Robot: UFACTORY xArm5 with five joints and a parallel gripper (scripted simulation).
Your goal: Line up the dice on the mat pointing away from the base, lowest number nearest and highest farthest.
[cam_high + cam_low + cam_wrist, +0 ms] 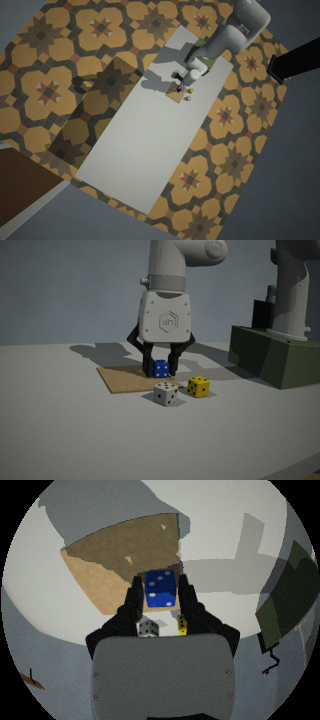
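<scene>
My hand is 1 cm above the blue die. Also, from my hand: white die 11 cm to the left, 4 cm ahead, 1 cm below; then yellow die 10 cm to the left, 3 cm behind, 1 cm below; then tan mat 5 cm ahead, 2 cm below, 1 cm to the right.
</scene>
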